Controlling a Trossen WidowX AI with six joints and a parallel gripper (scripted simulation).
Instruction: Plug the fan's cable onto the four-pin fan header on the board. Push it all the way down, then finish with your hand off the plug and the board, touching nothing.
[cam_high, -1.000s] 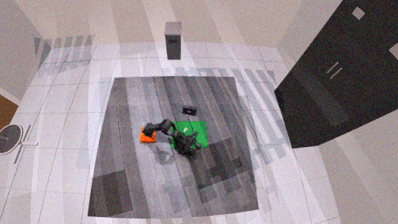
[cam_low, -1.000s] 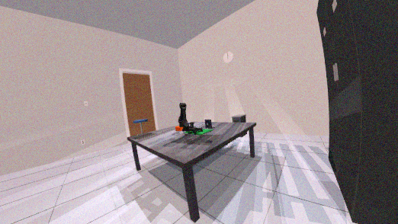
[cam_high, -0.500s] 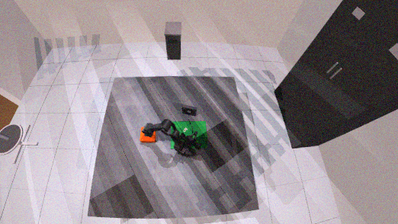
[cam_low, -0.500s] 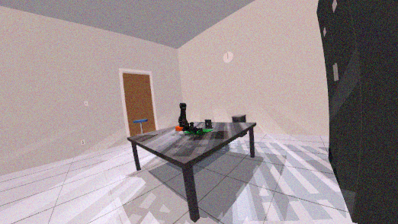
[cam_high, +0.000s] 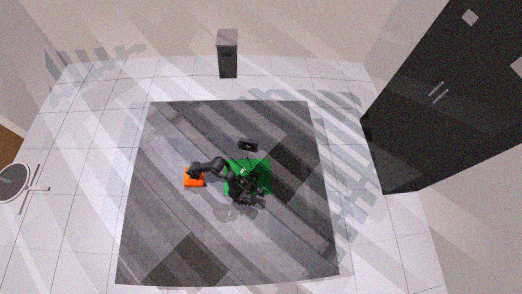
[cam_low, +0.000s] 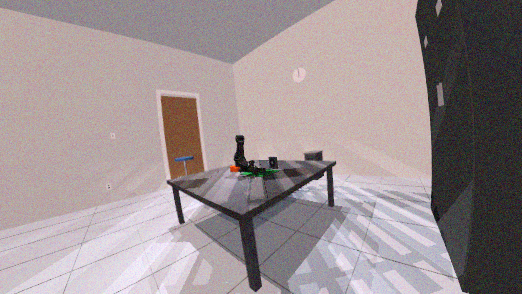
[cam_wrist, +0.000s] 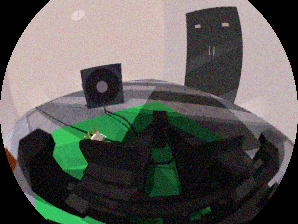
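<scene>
My gripper tip is 10 mm above the fan plug. Also, from my gripper tip: green board (50 mm below, 50 mm behind); then white fan header (80 mm behind, 30 mm to the left, 20 mm below); then black square fan (190 mm to the left, 70 mm behind, 30 mm above).
</scene>
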